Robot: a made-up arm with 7 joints. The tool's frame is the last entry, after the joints. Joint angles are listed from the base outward. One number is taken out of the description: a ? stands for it. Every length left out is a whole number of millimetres.
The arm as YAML. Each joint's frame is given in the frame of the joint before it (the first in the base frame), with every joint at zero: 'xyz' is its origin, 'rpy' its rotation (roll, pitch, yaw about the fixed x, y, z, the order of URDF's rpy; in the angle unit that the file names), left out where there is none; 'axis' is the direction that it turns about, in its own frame. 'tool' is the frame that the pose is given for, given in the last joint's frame.
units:
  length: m
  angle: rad
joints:
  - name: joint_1
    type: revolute
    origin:
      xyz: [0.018, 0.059, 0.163]
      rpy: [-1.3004, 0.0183, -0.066]
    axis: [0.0, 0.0, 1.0]
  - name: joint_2
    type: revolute
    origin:
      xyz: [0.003, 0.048, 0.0]
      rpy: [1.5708, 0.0, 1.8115]
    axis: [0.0, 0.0, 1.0]
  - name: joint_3
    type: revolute
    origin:
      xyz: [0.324, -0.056, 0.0]
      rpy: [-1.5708, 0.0, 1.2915]
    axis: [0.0, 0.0, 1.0]
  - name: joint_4
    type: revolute
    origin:
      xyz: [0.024, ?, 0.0]
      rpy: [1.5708, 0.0, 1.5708]
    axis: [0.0, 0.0, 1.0]
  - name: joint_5
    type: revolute
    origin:
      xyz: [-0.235, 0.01, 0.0]
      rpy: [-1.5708, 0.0, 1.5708]
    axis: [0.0, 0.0, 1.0]
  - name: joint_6
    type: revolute
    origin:
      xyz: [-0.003, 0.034, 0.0]
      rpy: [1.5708, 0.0, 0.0]
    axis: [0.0, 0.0, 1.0]
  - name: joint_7
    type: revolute
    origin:
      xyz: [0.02, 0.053, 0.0]
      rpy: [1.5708, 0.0, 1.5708]
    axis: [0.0, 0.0, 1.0]
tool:
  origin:
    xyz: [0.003, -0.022, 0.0]
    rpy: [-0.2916, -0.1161, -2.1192]
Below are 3 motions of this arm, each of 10 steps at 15 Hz.
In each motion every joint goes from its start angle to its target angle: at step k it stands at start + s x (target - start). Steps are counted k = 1, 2, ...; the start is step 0. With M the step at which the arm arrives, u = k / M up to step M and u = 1 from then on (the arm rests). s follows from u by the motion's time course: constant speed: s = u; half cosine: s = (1 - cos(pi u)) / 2; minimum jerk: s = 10 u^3 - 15 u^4 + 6 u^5.
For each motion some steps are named. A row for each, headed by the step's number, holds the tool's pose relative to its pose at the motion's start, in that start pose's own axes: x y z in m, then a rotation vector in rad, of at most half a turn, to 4 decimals.
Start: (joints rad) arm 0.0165 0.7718 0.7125 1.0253 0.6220 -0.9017 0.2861
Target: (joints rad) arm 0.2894 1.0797 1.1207 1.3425 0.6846 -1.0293 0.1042
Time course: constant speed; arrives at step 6
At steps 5, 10:
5: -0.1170 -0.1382 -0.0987 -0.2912 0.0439 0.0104
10: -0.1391 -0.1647 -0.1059 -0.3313 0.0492 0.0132

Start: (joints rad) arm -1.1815 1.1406 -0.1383 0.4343 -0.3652 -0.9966 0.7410
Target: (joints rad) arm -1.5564 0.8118 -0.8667 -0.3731 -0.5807 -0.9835 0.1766
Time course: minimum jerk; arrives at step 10
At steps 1, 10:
1: 0.0032 0.0007 0.0010 0.0046 -0.0064 -0.0097
10: 0.2535 -0.0384 0.2284 0.8480 -0.6722 -1.1021

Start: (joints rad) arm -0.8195 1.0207 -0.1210 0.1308 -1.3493 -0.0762 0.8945
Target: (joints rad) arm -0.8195 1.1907 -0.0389 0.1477 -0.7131 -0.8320 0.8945
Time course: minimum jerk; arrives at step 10
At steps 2, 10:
2: 0.0001 -0.0028 0.0055 0.0613 0.0279 -0.0001
10: 0.0142 -0.0649 0.0609 0.9650 0.5497 -0.2484

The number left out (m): -0.052
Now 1 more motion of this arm.
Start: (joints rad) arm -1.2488 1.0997 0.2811 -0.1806 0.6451 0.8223 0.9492
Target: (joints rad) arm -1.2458 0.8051 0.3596 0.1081 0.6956 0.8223 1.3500
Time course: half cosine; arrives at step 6
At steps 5, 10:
5: 0.0971 -0.0365 -0.0971 -0.2765 0.1097 0.1822
10: 0.1038 -0.0419 -0.1042 -0.2921 0.1230 0.1930

